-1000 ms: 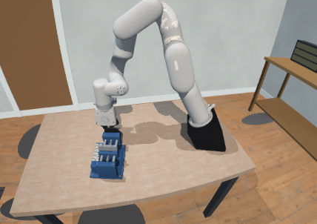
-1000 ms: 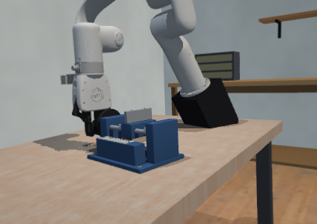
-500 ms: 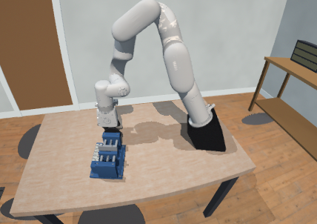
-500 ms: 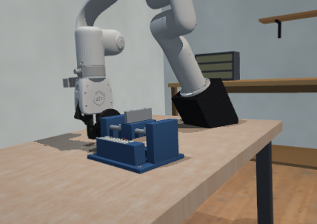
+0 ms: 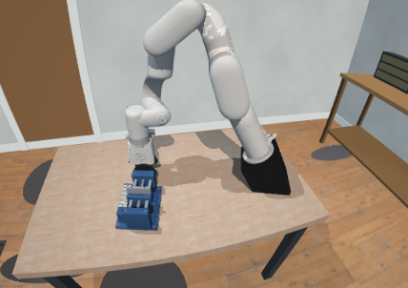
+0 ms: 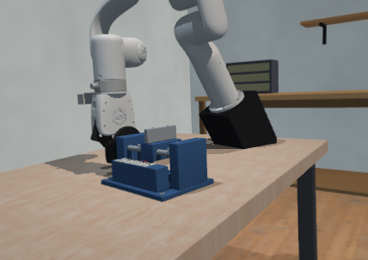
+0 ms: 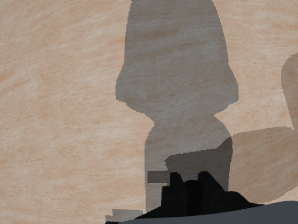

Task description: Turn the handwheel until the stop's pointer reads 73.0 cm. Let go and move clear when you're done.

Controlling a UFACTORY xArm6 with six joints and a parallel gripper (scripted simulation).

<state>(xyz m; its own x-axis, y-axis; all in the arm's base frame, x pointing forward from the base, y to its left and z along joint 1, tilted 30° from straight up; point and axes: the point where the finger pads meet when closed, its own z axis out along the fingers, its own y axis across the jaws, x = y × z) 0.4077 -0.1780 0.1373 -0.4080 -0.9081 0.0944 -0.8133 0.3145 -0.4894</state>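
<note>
The black handwheel lies 1 cm ahead of my hand and 2 cm to the left of it. The rest, counted from my hand: grey stop block 7 cm ahead, 14 cm to the left, 4 cm above.
</note>
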